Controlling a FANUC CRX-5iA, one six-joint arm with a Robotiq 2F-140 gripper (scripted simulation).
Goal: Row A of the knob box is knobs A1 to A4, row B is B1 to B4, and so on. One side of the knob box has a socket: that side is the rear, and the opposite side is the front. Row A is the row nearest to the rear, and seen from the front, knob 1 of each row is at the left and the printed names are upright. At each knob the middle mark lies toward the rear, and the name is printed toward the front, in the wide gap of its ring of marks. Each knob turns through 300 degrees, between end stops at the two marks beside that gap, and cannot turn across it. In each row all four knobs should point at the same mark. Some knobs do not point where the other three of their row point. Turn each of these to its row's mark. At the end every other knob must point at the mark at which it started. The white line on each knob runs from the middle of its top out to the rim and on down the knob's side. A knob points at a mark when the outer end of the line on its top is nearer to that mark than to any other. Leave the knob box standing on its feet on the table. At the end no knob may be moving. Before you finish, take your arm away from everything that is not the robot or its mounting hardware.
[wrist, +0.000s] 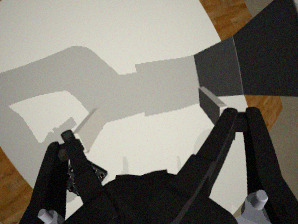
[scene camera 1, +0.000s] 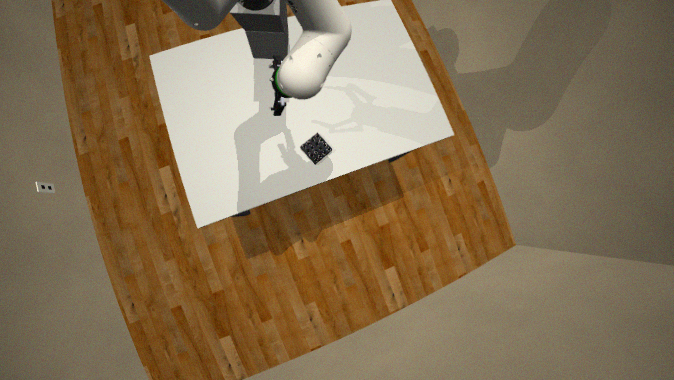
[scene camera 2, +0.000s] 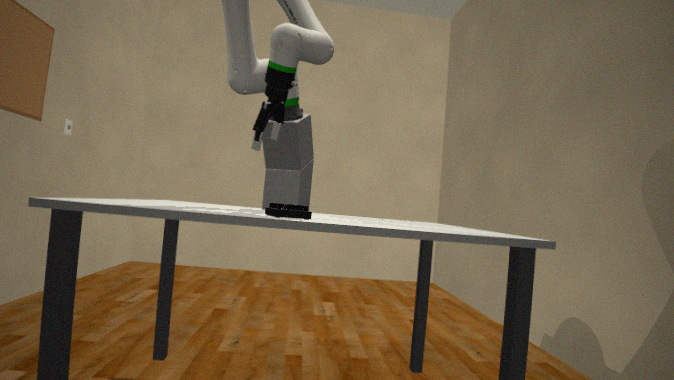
Labels:
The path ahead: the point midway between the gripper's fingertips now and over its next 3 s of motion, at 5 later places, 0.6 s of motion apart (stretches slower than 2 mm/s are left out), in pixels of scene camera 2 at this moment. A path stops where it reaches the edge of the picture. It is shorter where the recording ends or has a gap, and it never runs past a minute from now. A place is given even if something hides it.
My gripper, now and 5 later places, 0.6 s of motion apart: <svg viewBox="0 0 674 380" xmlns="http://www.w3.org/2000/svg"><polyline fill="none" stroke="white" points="265,144 253,148 250,158 265,171 287,185 287,186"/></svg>

